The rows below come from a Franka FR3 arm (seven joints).
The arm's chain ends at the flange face. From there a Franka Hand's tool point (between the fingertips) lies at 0.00 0.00 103.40 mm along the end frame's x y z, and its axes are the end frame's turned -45 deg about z.
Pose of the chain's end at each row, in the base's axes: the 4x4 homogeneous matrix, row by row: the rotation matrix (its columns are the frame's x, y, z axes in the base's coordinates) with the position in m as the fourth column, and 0 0 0 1 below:
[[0.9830, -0.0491, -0.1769, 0.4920], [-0.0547, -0.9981, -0.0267, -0.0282], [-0.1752, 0.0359, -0.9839, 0.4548], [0, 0, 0, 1]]
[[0.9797, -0.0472, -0.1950, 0.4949], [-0.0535, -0.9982, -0.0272, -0.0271], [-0.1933, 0.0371, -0.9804, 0.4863], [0, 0, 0, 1]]
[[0.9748, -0.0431, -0.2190, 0.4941], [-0.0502, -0.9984, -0.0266, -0.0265], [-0.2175, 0.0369, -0.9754, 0.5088], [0, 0, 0, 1]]
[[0.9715, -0.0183, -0.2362, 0.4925], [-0.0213, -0.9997, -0.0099, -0.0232], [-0.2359, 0.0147, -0.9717, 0.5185], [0, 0, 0, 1]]
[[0.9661, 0.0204, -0.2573, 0.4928], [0.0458, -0.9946, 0.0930, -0.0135], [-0.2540, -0.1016, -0.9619, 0.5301], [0, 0, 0, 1]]
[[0.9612, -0.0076, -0.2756, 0.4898], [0.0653, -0.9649, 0.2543, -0.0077], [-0.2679, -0.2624, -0.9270, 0.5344], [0, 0, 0, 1]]
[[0.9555, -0.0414, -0.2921, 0.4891], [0.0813, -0.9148, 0.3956, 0.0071], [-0.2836, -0.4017, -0.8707, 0.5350], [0, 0, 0, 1]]
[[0.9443, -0.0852, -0.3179, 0.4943], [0.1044, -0.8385, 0.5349, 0.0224], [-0.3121, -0.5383, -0.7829, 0.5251], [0, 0, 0, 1]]
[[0.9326, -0.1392, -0.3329, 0.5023], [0.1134, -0.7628, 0.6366, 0.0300], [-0.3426, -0.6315, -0.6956, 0.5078], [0, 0, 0, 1]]
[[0.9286, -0.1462, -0.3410, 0.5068], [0.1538, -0.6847, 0.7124, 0.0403], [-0.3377, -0.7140, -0.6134, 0.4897], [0, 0, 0, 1]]
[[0.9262, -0.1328, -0.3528, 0.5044], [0.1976, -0.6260, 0.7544, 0.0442], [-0.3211, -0.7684, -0.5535, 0.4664], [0, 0, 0, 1]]
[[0.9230, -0.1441, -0.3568, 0.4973], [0.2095, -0.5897, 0.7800, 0.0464], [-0.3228, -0.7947, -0.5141, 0.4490], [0, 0, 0, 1]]
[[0.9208, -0.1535, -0.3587, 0.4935], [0.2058, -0.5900, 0.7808, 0.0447], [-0.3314, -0.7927, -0.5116, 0.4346], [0, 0, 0, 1]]
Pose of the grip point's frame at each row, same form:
[[0.7298, 0.6604, -0.1769, 0.4737], [0.6671, -0.7444, -0.0267, -0.0310], [-0.1493, -0.0985, -0.9839, 0.3531], [0, 0, 0, 1]]
[[0.7261, 0.6594, -0.1950, 0.4747], [0.6680, -0.7437, -0.0272, -0.0299], [-0.1629, -0.1105, -0.9804, 0.3849], [0, 0, 0, 1]]
[[0.7198, 0.6588, -0.2190, 0.4715], [0.6705, -0.7415, -0.0266, -0.0293], [-0.1799, -0.1277, -0.9754, 0.4079], [0, 0, 0, 1]]
[[0.6999, 0.6740, -0.2362, 0.4681], [0.6918, -0.7220, -0.0099, -0.0242], [-0.1772, -0.1564, -0.9717, 0.4180], [0, 0, 0, 1]]
[[0.6687, 0.6976, -0.2573, 0.4662], [0.7357, -0.6709, 0.0930, -0.0039], [-0.1078, -0.2514, -0.9619, 0.4306], [0, 0, 0, 1]]
[[0.6850, 0.6743, -0.2756, 0.4613], [0.7285, -0.6361, 0.2543, 0.0186], [-0.0039, -0.3750, -0.9270, 0.4385], [0, 0, 0, 1]]
[[0.7049, 0.6464, -0.2921, 0.4589], [0.7043, -0.5894, 0.3956, 0.0480], [0.0835, -0.4846, -0.8707, 0.4450], [0, 0, 0, 1]]
[[0.7280, 0.6075, -0.3179, 0.4614], [0.6667, -0.5191, 0.5349, 0.0777], [0.1599, -0.6013, -0.7829, 0.4441], [0, 0, 0, 1]]
[[0.7579, 0.5610, -0.3329, 0.4679], [0.6196, -0.4592, 0.6366, 0.0958], [0.2043, -0.6888, -0.6956, 0.4359], [0, 0, 0, 1]]
[[0.7600, 0.5532, -0.3410, 0.4715], [0.5929, -0.3754, 0.7124, 0.1140], [0.2661, -0.7437, -0.6134, 0.4263], [0, 0, 0, 1]]
[[0.7488, 0.5610, -0.3528, 0.4679], [0.5824, -0.3029, 0.7544, 0.1222], [0.3163, -0.7704, -0.5535, 0.4092], [0, 0, 0, 1]]
[[0.7546, 0.5508, -0.3568, 0.4604], [0.5651, -0.2688, 0.7800, 0.1271], [0.3337, -0.7902, -0.5141, 0.3958], [0, 0, 0, 1]]
[[0.7596, 0.5426, -0.3587, 0.4564], [0.5627, -0.2717, 0.7808, 0.1254], [0.3262, -0.7949, -0.5116, 0.3817], [0, 0, 0, 1]]

